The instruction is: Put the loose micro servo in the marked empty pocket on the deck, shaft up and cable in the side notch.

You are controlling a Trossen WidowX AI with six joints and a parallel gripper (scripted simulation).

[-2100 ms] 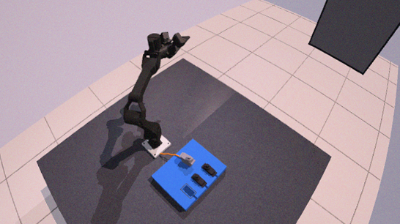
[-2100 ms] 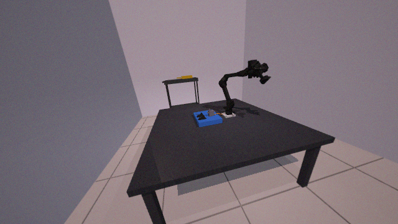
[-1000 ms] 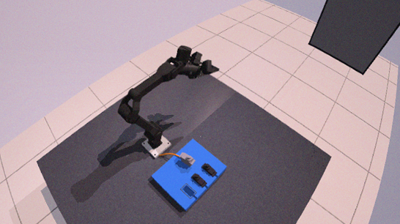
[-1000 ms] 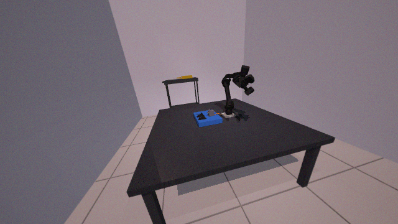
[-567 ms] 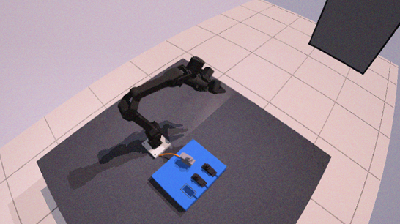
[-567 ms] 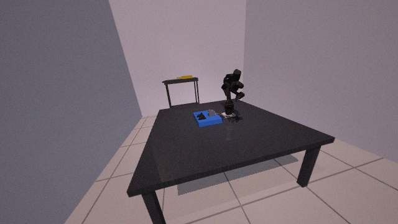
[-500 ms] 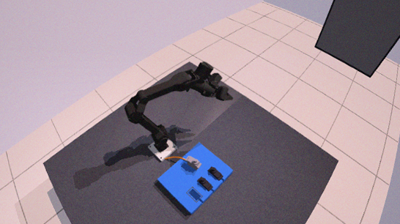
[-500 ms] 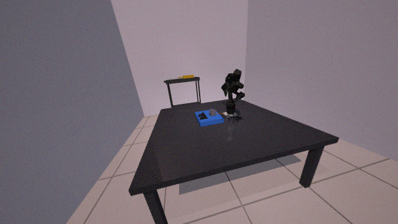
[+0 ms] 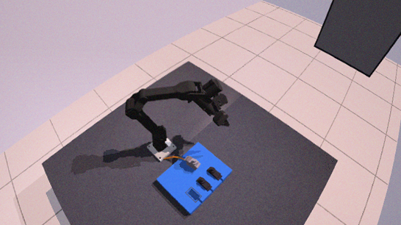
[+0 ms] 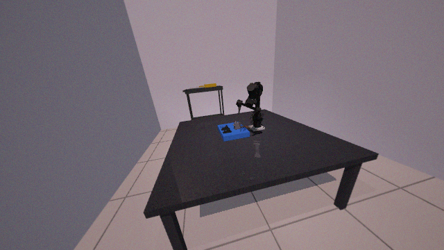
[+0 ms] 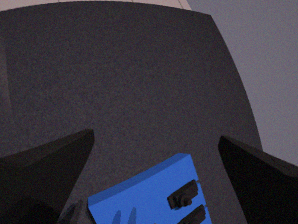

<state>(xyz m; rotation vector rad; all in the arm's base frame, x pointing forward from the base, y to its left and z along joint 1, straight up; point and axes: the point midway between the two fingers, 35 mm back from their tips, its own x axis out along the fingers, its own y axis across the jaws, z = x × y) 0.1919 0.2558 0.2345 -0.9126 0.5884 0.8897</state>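
The blue deck is 25 cm to the right of my gripper tip, 20 cm below it and 1 cm ahead of it.
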